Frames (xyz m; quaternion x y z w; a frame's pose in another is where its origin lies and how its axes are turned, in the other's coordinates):
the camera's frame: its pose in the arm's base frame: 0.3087 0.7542 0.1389 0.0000 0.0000 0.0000 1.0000
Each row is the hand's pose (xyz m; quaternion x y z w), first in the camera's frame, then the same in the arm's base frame.
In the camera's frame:
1: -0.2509 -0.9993 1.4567 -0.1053 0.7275 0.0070 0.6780
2: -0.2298 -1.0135 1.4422 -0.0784 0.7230 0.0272 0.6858
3: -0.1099 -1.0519 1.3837 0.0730 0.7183 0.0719 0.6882
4: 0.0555 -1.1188 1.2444 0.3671 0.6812 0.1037 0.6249
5: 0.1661 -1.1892 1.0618 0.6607 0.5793 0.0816 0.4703
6: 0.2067 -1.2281 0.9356 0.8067 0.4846 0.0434 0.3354
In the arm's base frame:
1: 0.0578 -0.2451 1.5956 -0.1053 0.7275 0.0070 0.6780
2: 0.0789 -0.2593 1.5811 -0.0784 0.7230 0.0272 0.6858
3: 0.1988 -0.2977 1.5226 0.0730 0.7183 0.0719 0.6882
4: 0.3642 -0.3646 1.3833 0.3671 0.6812 0.1037 0.6249
5: 0.4748 -0.4350 1.2007 0.6607 0.5793 0.0816 0.4703
6: 0.5154 -0.4739 1.0745 0.8067 0.4846 0.0434 0.3354

